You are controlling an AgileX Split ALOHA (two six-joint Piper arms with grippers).
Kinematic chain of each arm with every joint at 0, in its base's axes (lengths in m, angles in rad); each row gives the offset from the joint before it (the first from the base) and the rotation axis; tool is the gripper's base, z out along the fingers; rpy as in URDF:
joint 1: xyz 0 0 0.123 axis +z
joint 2: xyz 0 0 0 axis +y
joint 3: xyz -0.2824 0 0.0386 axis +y
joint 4: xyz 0.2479 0 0.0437 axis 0.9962 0 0.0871
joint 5: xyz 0 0 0 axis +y
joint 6: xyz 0.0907 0 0.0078 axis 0.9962 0 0.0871
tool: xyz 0 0 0 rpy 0 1.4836 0
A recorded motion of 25 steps. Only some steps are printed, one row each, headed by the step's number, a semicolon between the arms.
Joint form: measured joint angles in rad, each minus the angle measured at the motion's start. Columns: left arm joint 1, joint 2, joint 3, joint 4, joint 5, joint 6; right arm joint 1, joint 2, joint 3, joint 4, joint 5, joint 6.
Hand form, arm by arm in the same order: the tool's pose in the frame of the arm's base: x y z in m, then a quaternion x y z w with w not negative. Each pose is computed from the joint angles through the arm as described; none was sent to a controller.
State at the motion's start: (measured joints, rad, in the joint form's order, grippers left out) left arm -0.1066 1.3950 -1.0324 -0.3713 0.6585 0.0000; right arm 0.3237 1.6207 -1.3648 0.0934 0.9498 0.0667
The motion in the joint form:
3: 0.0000 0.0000 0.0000 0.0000 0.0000 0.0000; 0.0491 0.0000 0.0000 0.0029 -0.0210 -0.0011
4: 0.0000 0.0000 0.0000 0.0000 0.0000 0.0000; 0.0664 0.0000 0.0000 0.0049 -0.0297 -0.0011
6: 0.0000 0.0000 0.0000 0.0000 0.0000 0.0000; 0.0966 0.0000 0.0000 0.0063 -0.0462 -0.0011
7: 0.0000 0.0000 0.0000 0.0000 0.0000 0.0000; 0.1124 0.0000 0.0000 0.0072 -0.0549 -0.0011
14: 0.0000 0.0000 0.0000 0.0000 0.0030 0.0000; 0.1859 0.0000 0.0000 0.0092 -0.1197 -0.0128
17: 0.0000 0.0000 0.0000 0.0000 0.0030 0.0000; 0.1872 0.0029 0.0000 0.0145 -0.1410 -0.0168
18: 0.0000 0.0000 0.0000 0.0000 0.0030 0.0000; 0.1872 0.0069 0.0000 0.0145 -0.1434 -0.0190
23: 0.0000 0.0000 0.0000 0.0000 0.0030 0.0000; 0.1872 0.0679 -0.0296 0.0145 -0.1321 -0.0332
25: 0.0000 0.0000 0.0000 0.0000 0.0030 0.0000; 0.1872 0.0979 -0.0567 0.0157 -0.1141 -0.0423
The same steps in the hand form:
3: 0.2872 -0.0511 0.2911 -0.05341 0.93758 -0.16916 0.29912; 0.3187 0.1322 0.3019 -0.12980 0.96247 0.09409 0.21895
4: 0.2872 -0.0511 0.2911 -0.05341 0.93758 -0.16916 0.29912; 0.3170 0.1380 0.3023 -0.13737 0.96035 0.09775 0.22204
6: 0.2872 -0.0511 0.2911 -0.05341 0.93758 -0.16916 0.29912; 0.3139 0.1481 0.3030 -0.15085 0.95628 0.10347 0.22818
7: 0.2872 -0.0511 0.2911 -0.05341 0.93758 -0.16916 0.29912; 0.3121 0.1533 0.3034 -0.15782 0.95405 0.10663 0.23134
14: 0.2869 -0.0511 0.2910 -0.05316 0.93803 -0.16924 0.29772; 0.3046 0.1781 0.3064 -0.19449 0.93844 0.12259 0.25782
17: 0.2869 -0.0511 0.2910 -0.05316 0.93803 -0.16924 0.29772; 0.3061 0.1797 0.3065 -0.19464 0.93563 0.12667 0.26583
18: 0.2869 -0.0511 0.2910 -0.05316 0.93803 -0.16924 0.29772; 0.3069 0.1802 0.3052 -0.19557 0.93568 0.12609 0.26526
23: 0.2869 -0.0511 0.2910 -0.05316 0.93803 -0.16924 0.29772; 0.3181 0.1865 0.2914 -0.20315 0.94018 0.11846 0.24650
25: 0.2869 -0.0511 0.2910 -0.05316 0.93803 -0.16924 0.29772; 0.3237 0.1899 0.2874 -0.20817 0.94187 0.11537 0.23713

